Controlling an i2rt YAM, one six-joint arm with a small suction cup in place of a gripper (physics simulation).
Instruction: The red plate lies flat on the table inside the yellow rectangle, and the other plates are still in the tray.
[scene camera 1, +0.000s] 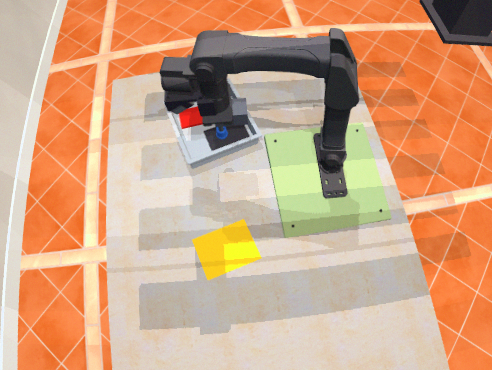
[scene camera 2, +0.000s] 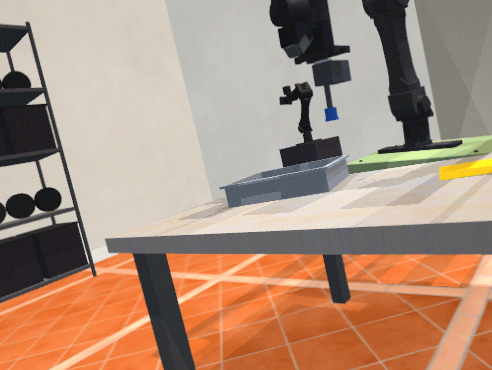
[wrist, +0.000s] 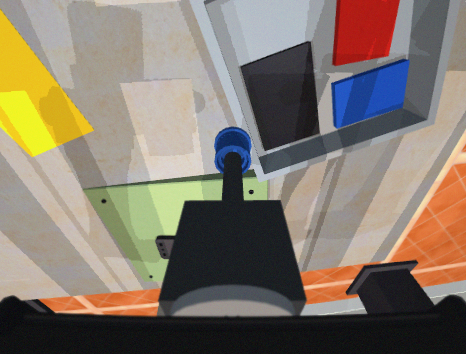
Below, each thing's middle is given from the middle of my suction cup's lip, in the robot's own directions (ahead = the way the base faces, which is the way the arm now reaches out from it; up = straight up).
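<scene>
The grey tray (scene camera 2: 320, 176) is 12 cm below my suction cup, 4 cm ahead of my suction cup and 12 cm to the right of my suction cup. Counting from my suction cup again, I find the blue plate (wrist: 380, 90) 14 cm below and 20 cm to the right. The red plate (wrist: 357, 38) is 14 cm below my suction cup, 9 cm ahead and 16 cm to the right, while the black plate (wrist: 281, 87) is 14 cm below my suction cup, 1 cm behind and 8 cm to the right.
</scene>
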